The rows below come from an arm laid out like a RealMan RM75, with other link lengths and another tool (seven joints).
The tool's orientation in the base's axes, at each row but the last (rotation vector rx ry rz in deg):
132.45 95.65 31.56
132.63 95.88 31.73
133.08 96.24 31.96
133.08 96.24 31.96
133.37 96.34 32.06
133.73 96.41 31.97
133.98 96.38 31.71
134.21 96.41 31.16
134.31 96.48 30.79
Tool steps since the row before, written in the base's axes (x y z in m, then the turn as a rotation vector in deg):
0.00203 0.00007 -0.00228 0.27 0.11 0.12
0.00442 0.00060 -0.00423 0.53 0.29 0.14
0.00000 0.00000 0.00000 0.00 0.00 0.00
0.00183 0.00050 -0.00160 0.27 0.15 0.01
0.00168 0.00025 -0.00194 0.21 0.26 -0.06
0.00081 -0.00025 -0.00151 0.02 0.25 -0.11
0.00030 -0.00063 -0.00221 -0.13 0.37 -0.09
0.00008 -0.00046 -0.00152 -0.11 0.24 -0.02
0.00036 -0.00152 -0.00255 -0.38 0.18 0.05
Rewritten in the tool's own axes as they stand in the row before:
0.00026 0.00080 0.00294 0.20 0.24 0.01
0.00108 0.00192 0.00574 0.44 0.42 0.11
0.00000 0.00000 0.00000 0.00 0.00 0.00
0.00070 0.00079 0.00225 0.22 0.19 0.11
0.00035 0.00062 0.00248 0.29 0.07 0.16
-0.00028 0.00020 0.00170 0.22 -0.11 0.12
-0.00091 -0.00037 0.00210 0.30 -0.27 0.05
-0.00068 -0.00035 0.00140 0.19 -0.18 -0.02
-0.00177 -0.00013 0.00241 0.07 -0.37 -0.19

